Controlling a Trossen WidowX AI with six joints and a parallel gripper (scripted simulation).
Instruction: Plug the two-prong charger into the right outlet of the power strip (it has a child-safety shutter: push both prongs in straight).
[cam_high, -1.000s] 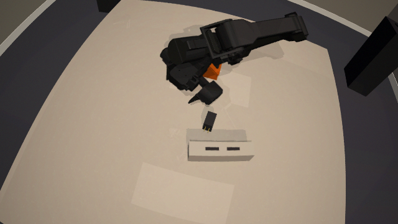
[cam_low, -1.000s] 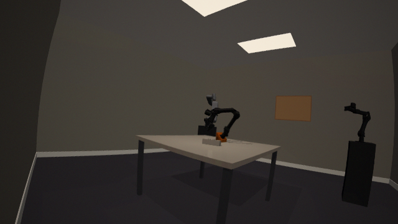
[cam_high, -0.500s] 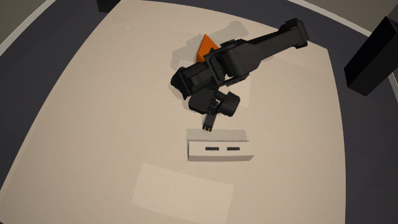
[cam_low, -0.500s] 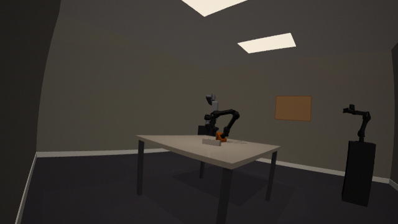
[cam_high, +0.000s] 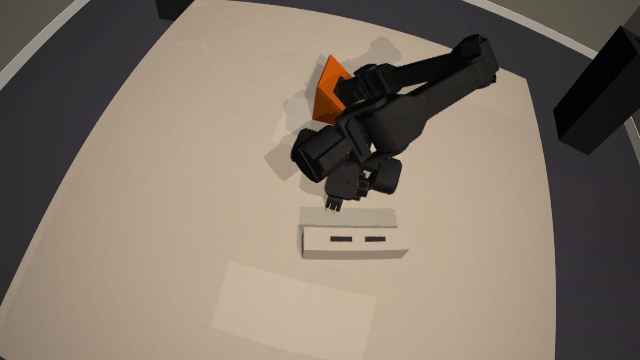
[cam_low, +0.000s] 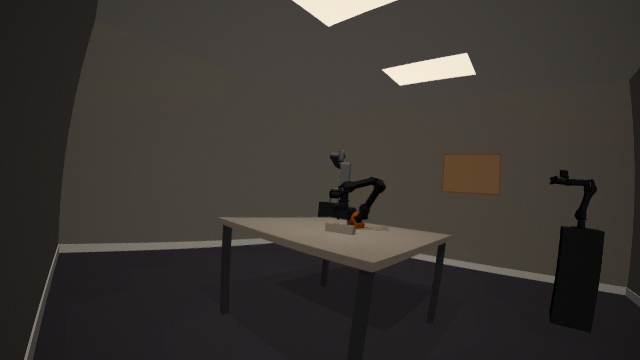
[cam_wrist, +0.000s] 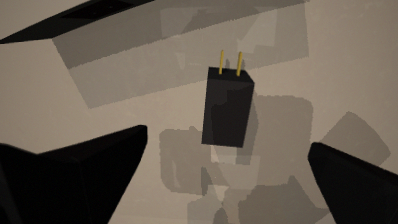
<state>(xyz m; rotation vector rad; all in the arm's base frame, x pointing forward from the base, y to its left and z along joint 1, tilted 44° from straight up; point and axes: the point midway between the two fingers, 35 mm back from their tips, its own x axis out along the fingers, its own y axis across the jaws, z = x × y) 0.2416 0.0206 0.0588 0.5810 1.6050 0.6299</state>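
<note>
The black two-prong charger is 5 cm below my gripper tip and 2 cm ahead of it.
</note>
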